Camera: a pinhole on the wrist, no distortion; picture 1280 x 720 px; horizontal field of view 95.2 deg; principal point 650.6 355.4 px. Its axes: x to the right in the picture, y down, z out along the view. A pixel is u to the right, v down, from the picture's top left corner.
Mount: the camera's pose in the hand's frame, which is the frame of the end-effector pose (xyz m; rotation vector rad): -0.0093 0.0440 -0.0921 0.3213 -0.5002 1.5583
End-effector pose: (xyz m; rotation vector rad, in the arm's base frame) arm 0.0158 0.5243 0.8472 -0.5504 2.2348 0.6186
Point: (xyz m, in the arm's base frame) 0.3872 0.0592 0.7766
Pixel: outside the picture
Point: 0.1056 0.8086 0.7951
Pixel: outside the picture
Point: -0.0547 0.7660 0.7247
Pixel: outside the picture
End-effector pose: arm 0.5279 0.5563 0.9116 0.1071 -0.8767 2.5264
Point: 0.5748 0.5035 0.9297
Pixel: 800 495
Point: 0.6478 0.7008 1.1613
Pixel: 304 290
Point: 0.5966 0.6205 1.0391
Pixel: 411 305
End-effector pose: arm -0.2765 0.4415 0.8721 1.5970 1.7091 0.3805
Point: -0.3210 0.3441 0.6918
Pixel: 489 363
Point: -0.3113 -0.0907 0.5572
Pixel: 561 695
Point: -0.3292 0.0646 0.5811
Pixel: 526 606
